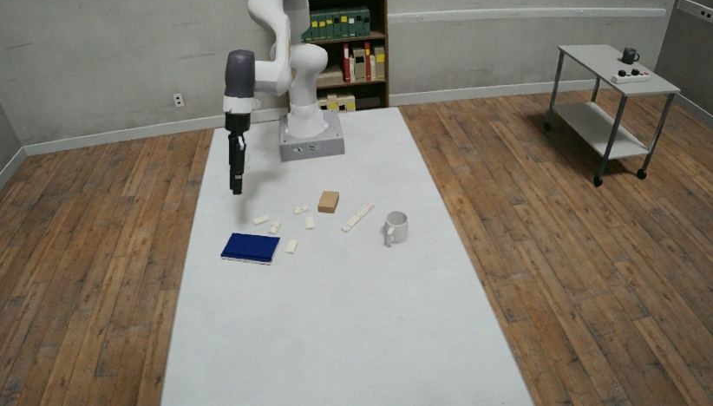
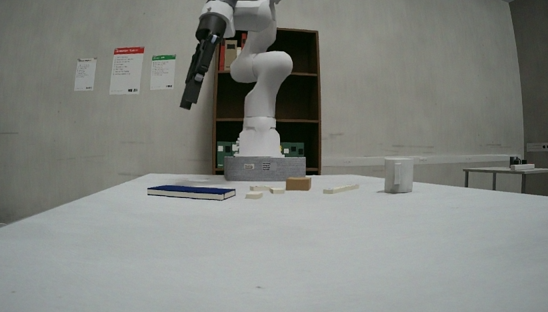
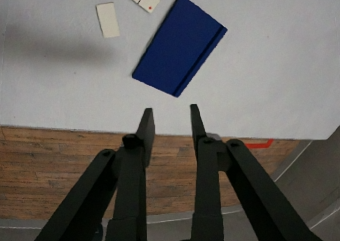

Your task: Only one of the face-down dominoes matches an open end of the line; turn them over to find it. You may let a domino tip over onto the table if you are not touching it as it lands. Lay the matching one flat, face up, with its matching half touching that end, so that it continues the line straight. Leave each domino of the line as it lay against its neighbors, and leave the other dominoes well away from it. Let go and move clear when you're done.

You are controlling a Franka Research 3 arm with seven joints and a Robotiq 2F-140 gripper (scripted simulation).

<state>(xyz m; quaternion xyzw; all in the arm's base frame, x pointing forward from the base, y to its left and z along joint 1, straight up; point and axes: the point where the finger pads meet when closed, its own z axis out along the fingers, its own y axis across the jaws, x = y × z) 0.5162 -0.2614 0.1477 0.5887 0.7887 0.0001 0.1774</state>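
My gripper is now 23 cm above the domino, 7 cm past it and 4 cm to the right of it. Also, from my hand: blue book (22 cm below, 7 cm ahead); then white mug (48 cm to the left, 20 cm below, 12 cm ahead); then brown block (29 cm to the left, 22 cm below, 10 cm behind).
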